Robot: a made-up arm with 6 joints.
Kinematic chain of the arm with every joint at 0, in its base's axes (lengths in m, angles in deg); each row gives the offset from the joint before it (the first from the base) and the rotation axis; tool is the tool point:
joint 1: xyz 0 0 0.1 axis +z
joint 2: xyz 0 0.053 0 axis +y
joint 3: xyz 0 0 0.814 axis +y
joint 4: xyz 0 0 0.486 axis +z
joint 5: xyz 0 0 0 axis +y
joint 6: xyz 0 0 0.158 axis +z
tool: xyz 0 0 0
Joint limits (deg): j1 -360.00..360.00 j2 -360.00..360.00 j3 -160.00..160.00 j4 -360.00..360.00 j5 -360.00..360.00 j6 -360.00..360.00
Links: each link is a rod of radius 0.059 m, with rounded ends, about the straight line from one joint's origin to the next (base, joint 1, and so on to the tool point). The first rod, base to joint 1, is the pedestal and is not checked.
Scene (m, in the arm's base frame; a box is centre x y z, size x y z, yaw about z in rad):
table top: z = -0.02
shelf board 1: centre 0.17 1 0.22 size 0.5 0.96 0.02 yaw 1.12
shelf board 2: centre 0.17 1 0.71 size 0.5 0.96 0.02 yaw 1.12
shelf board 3: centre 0.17 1 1.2 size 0.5 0.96 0.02 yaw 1.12
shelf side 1: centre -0.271 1.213 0.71 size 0.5 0.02 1 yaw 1.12
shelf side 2: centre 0.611 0.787 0.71 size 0.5 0.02 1 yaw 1.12
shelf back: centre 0.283 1.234 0.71 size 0.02 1 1 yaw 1.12
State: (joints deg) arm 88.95 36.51 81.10 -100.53 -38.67 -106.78
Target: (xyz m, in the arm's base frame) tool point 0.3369 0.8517 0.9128
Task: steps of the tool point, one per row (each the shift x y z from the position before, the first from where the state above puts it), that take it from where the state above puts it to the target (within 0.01 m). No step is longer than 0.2 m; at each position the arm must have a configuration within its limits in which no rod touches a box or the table.
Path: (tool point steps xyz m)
1: -0.0904 -0.1470 0.0035
2: -0.0613 -0.1663 -0.0035
3: 0.1450 0.0050 0.1223
4: 0.1315 -0.0439 0.1196
5: 0.1009 -0.0851 0.1128
6: 0.0570 -0.1130 0.1021
7: 0.0700 0.1254 0.0262
8: 0.0626 0.1293 -0.0001
9: 0.0530 0.1288 -0.0261

